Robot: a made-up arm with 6 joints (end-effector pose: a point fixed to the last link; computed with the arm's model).
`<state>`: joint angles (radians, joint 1 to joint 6).
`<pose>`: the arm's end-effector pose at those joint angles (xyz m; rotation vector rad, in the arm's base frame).
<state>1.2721 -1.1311 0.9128 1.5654 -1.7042 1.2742</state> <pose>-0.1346 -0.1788 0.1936 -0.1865 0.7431 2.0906</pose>
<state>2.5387 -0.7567 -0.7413 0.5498 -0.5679 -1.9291</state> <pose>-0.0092 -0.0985 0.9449 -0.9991 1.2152 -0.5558</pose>
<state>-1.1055 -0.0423 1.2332 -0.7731 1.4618 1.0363</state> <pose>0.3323 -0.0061 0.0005 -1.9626 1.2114 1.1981</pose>
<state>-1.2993 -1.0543 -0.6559 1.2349 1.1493 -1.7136</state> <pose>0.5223 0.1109 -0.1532 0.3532 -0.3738 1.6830</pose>
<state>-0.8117 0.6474 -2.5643 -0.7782 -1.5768 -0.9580</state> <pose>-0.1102 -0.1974 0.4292 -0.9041 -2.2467 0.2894</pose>
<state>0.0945 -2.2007 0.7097 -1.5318 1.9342 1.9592</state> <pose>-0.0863 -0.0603 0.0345 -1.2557 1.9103 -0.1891</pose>
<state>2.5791 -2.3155 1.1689 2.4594 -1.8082 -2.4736</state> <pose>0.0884 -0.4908 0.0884 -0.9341 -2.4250 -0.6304</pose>
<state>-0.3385 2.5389 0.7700 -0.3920 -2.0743 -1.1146</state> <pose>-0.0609 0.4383 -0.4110 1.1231 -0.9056 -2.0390</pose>
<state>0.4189 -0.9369 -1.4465 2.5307 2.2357 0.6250</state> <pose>0.3592 -0.0437 0.0153 0.1107 -0.1155 1.0010</pose>
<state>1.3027 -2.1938 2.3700 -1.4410 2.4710 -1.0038</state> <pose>-0.3746 -0.2234 0.2928 0.2549 0.7527 -1.3832</pose>
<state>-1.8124 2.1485 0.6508 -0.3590 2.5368 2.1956</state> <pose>0.1565 0.1524 0.2517 -1.0241 -1.1780 -0.9643</pose>
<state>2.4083 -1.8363 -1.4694 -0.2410 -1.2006 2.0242</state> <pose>0.1910 -0.2950 0.2288 -0.3134 -0.4723 3.0728</pose>
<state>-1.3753 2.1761 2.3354 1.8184 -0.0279 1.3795</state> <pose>0.3306 0.1576 0.1672 2.4931 0.7147 -1.7442</pose>
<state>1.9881 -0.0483 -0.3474 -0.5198 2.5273 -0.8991</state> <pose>-0.0290 0.0893 0.5225 1.9384 1.4373 -1.9395</pose>
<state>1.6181 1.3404 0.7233 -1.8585 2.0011 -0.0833</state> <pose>0.3069 -0.4465 -0.0787 0.6256 -0.5556 -0.2576</pose>
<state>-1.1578 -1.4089 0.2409 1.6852 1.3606 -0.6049</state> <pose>0.3844 -0.1627 0.0643 -0.6283 0.2765 0.6356</pose>
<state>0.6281 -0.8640 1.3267 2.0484 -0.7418 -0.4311</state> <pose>-0.2484 0.1212 0.2666 -1.4682 -0.3331 -2.3443</pose>
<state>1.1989 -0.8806 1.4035 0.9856 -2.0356 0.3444</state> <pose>-0.1812 -0.3702 0.2879 -0.2981 -0.7133 -2.1330</pose>
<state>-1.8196 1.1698 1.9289 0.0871 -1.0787 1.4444</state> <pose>0.3698 0.0084 0.4557 2.6068 0.1772 -0.5207</pose>
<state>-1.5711 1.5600 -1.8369 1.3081 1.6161 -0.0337</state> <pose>0.0386 0.3761 0.5620 0.2733 -1.8099 2.3523</pose>
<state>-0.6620 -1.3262 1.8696 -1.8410 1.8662 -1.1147</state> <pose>-0.0851 -0.3039 -0.1581 0.9373 2.6983 0.8638</pose>
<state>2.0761 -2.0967 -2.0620 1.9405 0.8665 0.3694</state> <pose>0.0746 -0.3504 0.5944 -1.6167 -0.0153 -0.7353</pose>
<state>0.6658 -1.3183 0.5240 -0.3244 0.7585 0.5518</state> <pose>-0.0368 -0.4144 0.3011 -0.5463 -1.9823 -1.0431</pose>
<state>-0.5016 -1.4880 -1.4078 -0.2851 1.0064 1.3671</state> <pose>-0.0141 0.1315 -0.1684 -0.1942 -1.3461 2.8128</pose>
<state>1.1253 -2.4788 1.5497 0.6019 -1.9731 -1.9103</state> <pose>-0.4851 -0.3638 -0.0322 -0.7069 -0.9289 -0.8081</pose>
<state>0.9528 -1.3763 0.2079 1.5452 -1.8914 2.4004</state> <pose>-0.1973 -0.2239 0.0712 0.3510 -0.2921 0.7654</pose>
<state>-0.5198 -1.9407 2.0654 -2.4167 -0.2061 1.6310</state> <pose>0.2900 0.0621 0.1189 1.2072 -0.5195 -1.0440</pose>
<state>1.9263 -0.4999 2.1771 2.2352 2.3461 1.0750</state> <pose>0.1952 -0.2447 0.1682 0.7068 0.2744 -1.3715</pose>
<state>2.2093 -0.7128 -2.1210 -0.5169 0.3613 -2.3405</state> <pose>-0.0797 -0.5248 0.4490 -0.4061 0.4686 0.3496</pose>
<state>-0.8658 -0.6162 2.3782 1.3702 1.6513 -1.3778</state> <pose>0.1557 0.4469 0.2503 -2.6016 0.6958 -0.7152</pose>
